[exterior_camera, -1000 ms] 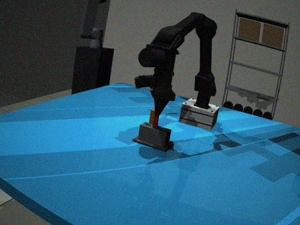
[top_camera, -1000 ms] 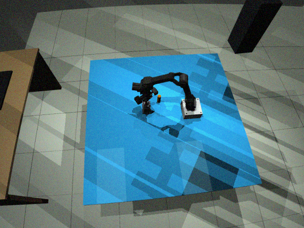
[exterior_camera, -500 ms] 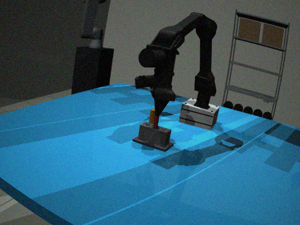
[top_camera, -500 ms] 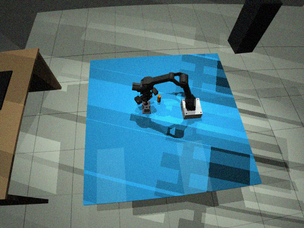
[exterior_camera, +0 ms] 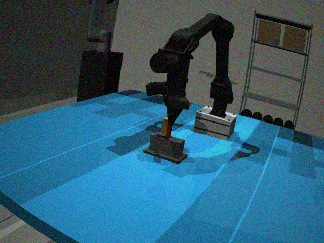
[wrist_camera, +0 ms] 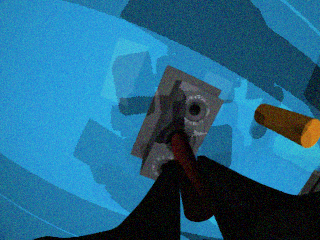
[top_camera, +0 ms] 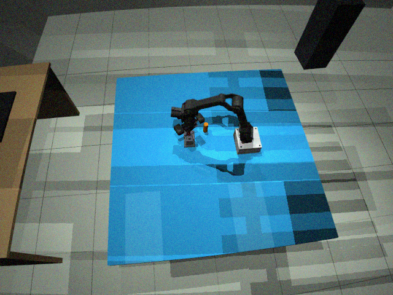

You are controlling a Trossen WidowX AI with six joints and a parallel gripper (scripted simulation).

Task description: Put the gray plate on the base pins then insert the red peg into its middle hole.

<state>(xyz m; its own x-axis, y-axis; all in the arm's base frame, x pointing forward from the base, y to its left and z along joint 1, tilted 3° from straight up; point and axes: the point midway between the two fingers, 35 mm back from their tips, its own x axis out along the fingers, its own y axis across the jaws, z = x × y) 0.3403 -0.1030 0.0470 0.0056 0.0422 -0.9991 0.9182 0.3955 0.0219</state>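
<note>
The red peg is right at my gripper tip. The rest, counted from my gripper tip: gray plate 5 cm below; then orange cylinder 12 cm behind, 4 cm to the right, 6 cm below; then dark base 9 cm below.
</note>
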